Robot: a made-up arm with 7 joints. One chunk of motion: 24 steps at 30 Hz.
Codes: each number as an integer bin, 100 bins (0 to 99) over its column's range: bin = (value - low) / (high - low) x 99, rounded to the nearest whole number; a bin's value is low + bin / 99 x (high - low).
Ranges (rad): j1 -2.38..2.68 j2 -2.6..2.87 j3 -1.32..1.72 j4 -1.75..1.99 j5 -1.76..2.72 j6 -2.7..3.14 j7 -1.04..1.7
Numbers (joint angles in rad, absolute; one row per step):
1: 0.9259 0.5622 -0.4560 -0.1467 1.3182 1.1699 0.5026
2: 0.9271 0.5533 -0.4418 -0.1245 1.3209 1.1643 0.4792
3: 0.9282 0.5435 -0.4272 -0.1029 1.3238 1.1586 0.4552
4: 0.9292 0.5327 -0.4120 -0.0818 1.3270 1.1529 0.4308
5: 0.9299 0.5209 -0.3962 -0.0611 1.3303 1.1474 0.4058
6: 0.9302 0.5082 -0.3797 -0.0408 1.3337 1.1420 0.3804
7: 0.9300 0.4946 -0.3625 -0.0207 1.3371 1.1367 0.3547
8: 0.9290 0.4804 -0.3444 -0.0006 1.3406 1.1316 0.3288
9: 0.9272 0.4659 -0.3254 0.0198 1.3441 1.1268 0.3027
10: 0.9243 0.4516 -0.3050 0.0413 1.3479 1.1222 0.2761
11: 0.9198 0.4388 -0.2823 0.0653 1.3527 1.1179 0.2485
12: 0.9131 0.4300 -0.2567 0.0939 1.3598 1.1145 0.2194
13: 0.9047 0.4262 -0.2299 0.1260 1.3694 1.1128 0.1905
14: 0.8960 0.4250 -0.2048 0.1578 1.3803 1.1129 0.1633
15: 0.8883 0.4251 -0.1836 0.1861 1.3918 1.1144 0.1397
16: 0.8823 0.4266 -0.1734 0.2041 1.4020 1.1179 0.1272
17: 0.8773 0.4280 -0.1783 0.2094 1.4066 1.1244 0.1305
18: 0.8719 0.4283 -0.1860 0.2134 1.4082 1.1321 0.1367
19: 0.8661 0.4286 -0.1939 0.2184 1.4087 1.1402 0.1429
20: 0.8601 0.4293 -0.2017 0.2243 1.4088 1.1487 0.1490
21: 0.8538 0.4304 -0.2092 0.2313 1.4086 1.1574 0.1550
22: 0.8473 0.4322 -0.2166 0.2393 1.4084 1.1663 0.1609
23: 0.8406 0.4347 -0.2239 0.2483 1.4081 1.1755 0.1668
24: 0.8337 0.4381 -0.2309 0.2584 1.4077 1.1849 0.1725
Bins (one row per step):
1: 65 57 28 42 68 66 56
2: 65 57 29 43 68 66 55
3: 65 57 29 44 68 65 54
4: 65 57 30 44 68 65 53
5: 65 56 30 45 68 65 52
6: 65 56 31 45 68 65 51
7: 65 56 31 46 68 65 50
8: 65 56 32 46 69 65 49
9: 65 55 32 47 69 65 49
10: 65 55 33 47 69 65 48
11: 65 55 34 48 69 65 47
12: 64 55 35 49 69 65 46
13: 64 55 35 50 69 65 44
14: 64 55 36 51 69 65 43
15: 64 55 37 51 70 65 43
16: 64 55 37 52 70 65 42
17: 64 55 37 52 70 65 42
18: 64 55 37 52 70 65 43
19: 64 55 37 52 70 65 43
20: 63 55 36 52 70 65 43
21: 63 55 36 52 70 65 43
22: 63 55 36 53 70 66 43
23: 63 55 36 53 70 66 44
24: 63 55 35 53 70 66 44

